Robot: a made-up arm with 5 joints. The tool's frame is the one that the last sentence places.
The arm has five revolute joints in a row. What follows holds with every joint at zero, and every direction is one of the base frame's.
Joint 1 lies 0.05 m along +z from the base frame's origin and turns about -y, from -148.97 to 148.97 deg.
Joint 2 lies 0.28 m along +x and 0.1 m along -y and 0.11 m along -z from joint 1 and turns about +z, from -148.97 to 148.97 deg.
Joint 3 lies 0.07 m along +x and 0.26 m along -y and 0.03 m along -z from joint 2 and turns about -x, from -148.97 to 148.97 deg.
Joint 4 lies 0.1 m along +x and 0.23 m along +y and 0.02 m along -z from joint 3 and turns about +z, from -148.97 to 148.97 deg.
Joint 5 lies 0.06 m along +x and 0.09 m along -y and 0.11 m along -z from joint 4 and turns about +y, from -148.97 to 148.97 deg.
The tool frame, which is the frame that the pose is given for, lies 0.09 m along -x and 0.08 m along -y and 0.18 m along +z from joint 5; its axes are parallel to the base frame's.
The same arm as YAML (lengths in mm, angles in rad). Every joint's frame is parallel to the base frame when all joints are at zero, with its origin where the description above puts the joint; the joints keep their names.
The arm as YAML. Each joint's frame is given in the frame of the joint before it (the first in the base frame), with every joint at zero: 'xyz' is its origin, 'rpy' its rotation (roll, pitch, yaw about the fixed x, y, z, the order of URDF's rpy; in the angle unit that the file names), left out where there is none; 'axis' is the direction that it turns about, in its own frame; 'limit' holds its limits. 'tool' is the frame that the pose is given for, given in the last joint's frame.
units:
  length: mm
  angle: rad
joints:
  - name: joint 1
    type: revolute
    origin:
      xyz: [0.0, 0.0, 50.0]
    axis: "-y"
    limit:
      lower: -2.6
      upper: 2.6
  - name: joint 2
    type: revolute
    origin:
      xyz: [280.0, -100.0, -110.0]
    axis: "+z"
    limit:
      lower: -2.6
      upper: 2.6
  - name: joint 3
    type: revolute
    origin:
      xyz: [70.0, -260.0, -30.0]
    axis: "-x"
    limit:
      lower: -2.6
      upper: 2.6
  - name: joint 4
    type: revolute
    origin:
      xyz: [100.0, 230.0, -20.0]
    axis: "+z"
    limit:
      lower: -2.6
      upper: 2.6
  - name: joint 5
    type: revolute
    origin:
      xyz: [60.0, -90.0, -110.0]
    axis: "+y"
    limit:
      lower: -2.6
      upper: 2.6
tool:
  origin:
    xyz: [-90.0, -80.0, 180.0]

